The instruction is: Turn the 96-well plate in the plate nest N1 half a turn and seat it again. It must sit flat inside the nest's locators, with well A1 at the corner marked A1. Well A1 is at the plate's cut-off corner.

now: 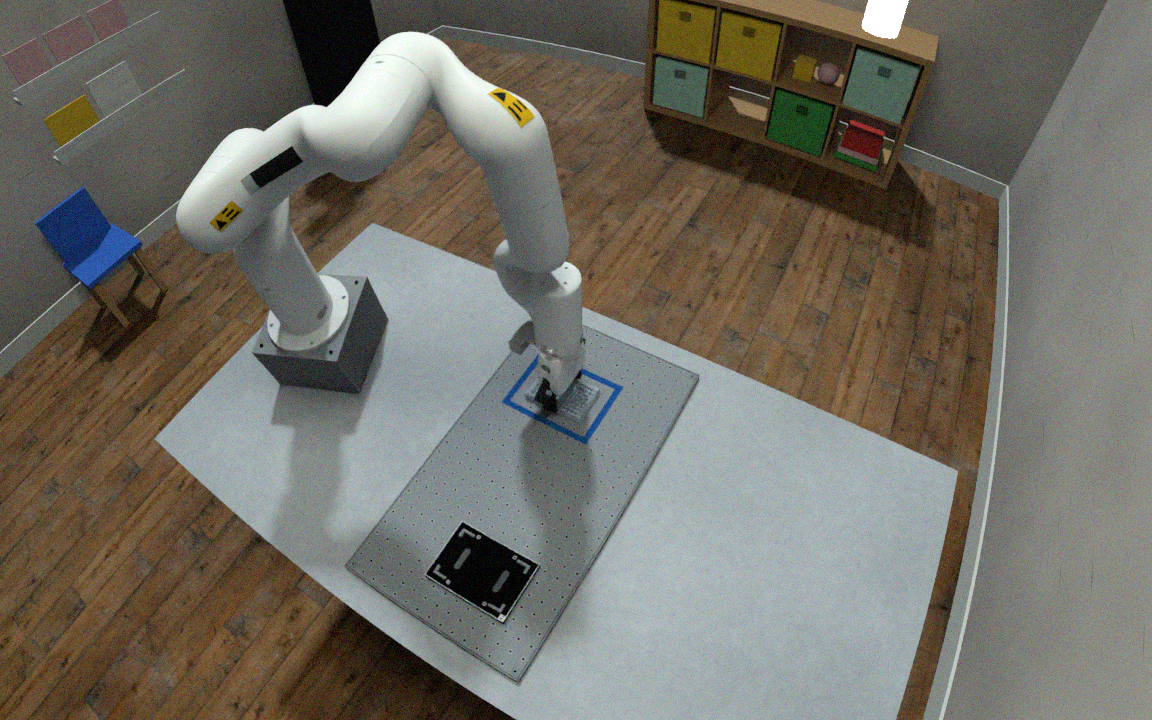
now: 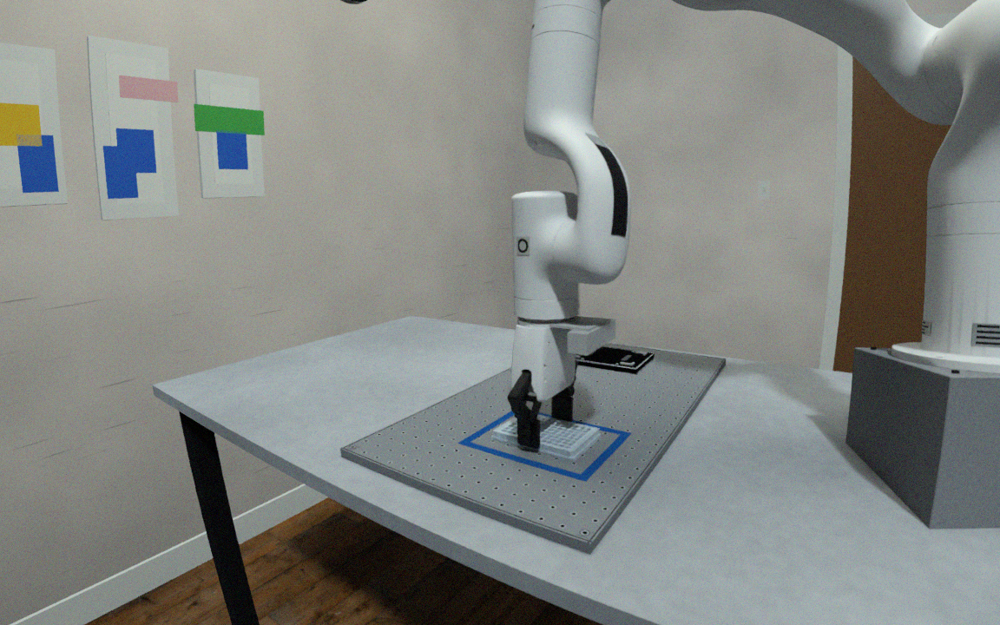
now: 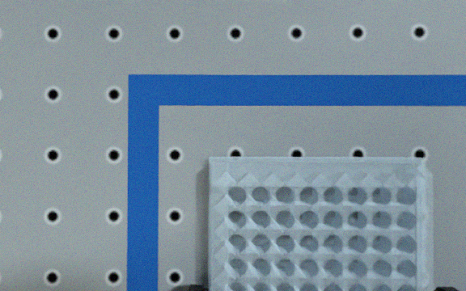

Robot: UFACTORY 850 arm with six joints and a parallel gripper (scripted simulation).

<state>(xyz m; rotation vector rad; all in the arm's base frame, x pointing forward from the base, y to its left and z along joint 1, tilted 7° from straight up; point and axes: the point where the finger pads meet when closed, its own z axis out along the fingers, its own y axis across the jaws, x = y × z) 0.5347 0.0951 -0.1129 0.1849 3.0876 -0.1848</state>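
Now: the 96-well plate 1 cm below my hand. From my hand the other things lie so: black plate nest N1: 2 cm ahead, 39 cm to the right, 1 cm below.
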